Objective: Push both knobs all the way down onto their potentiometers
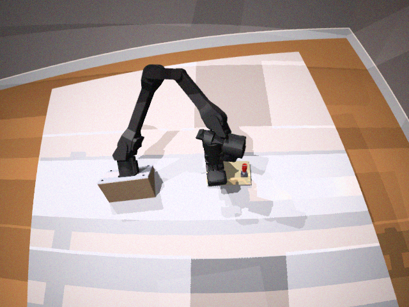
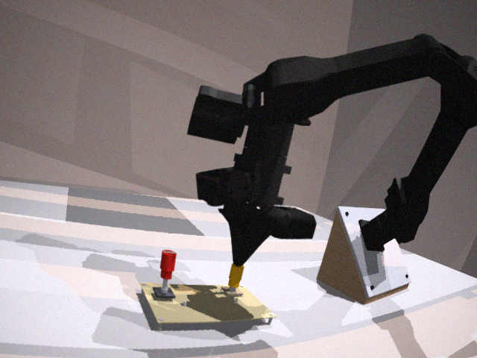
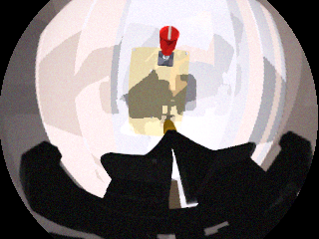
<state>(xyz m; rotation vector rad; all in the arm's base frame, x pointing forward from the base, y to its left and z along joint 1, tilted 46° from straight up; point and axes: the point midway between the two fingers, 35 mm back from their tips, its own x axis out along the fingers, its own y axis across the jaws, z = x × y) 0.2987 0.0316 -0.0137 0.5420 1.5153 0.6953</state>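
Right now my gripper tip is 2 cm above the yellow knob. The rest, counted from my gripper tip: red knob: 10 cm ahead, 1 cm to the left, 1 cm above.
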